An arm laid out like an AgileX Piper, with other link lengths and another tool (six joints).
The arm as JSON. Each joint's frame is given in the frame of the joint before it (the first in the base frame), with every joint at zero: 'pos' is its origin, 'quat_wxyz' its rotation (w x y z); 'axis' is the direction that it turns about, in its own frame. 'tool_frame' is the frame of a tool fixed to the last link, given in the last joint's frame.
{
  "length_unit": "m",
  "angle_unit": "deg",
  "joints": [
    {
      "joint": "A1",
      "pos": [
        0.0,
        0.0,
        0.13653
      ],
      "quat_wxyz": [
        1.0,
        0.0,
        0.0,
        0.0
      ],
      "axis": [
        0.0,
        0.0,
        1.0
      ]
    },
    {
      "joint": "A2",
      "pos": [
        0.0,
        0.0,
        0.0
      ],
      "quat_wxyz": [
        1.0,
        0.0,
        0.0,
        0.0
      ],
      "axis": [
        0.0,
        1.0,
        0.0
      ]
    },
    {
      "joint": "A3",
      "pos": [
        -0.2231,
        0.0,
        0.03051
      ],
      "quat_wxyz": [
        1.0,
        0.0,
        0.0,
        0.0
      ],
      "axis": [
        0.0,
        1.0,
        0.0
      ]
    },
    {
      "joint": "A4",
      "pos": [
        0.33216,
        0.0,
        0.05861
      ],
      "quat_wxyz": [
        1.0,
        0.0,
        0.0,
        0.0
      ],
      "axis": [
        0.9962,
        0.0,
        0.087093
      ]
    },
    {
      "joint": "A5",
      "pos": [
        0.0,
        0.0,
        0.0
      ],
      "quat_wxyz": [
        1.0,
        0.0,
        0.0,
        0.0
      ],
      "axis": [
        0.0,
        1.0,
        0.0
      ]
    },
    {
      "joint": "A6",
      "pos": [
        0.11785,
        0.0,
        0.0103
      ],
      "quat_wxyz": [
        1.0,
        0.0,
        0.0,
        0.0
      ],
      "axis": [
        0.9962,
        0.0,
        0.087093
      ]
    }
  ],
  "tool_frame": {
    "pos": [
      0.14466,
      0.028,
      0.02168
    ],
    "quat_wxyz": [
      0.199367,
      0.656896,
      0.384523,
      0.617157
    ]
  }
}
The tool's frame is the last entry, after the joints.
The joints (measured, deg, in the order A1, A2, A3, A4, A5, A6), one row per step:
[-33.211 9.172 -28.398 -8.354 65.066 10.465]
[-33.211 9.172 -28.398 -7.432 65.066 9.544]
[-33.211 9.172 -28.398 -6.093 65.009 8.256]
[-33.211 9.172 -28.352 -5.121 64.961 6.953]
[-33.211 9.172 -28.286 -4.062 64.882 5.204]
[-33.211 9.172 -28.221 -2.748 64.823 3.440]
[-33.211 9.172 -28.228 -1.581 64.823 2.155]
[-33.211 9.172 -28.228 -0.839 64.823 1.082]
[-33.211 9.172 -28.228 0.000 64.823 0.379]
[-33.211 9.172 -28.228 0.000 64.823 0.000]
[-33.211 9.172 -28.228 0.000 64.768 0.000]
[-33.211 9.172 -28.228 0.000 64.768 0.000]
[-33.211 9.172 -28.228 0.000 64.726 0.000]
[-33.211 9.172 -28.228 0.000 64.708 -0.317]
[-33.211 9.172 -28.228 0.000 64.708 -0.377]
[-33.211 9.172 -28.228 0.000 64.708 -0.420]
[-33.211 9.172 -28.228 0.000 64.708 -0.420]
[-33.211 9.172 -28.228 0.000 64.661 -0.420]
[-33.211 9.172 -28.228 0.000 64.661 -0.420]
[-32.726 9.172 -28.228 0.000 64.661 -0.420]
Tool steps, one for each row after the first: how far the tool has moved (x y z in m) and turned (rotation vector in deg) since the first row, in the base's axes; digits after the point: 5 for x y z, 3 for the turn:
[0.00200 0.00345 -0.00044 0.186 0.015 0.973]
[0.00500 0.00840 -0.00074 0.436 -0.052 2.363]
[0.00711 0.01212 -0.00139 0.419 0.103 3.612]
[0.00939 0.01625 -0.00220 0.189 0.408 5.187]
[0.01211 0.02132 -0.00293 0.131 0.572 6.875]
[0.01440 0.02582 -0.00300 0.221 0.548 8.190]
[0.01578 0.02878 -0.00313 0.122 0.648 9.192]
[0.01742 0.03196 -0.00304 0.305 0.510 9.994]
[0.01735 0.03208 -0.00318 0.078 0.688 10.240]
[0.01748 0.03199 -0.00298 0.044 0.645 10.240]
[0.01748 0.03199 -0.00298 0.044 0.645 10.240]
[0.01758 0.03193 -0.00283 0.018 0.612 10.240]
[0.01757 0.03199 -0.00288 -0.183 0.747 10.445]
[0.01756 0.03201 -0.00290 -0.219 0.775 10.484]
[0.01755 0.03203 -0.00292 -0.245 0.796 10.512]
[0.01755 0.03203 -0.00292 -0.245 0.796 10.512]
[0.01766 0.03195 -0.00275 -0.274 0.759 10.512]
[0.01766 0.03195 -0.00275 -0.274 0.759 10.512]
[0.01878 0.03411 -0.00275 -0.278 0.758 10.997]

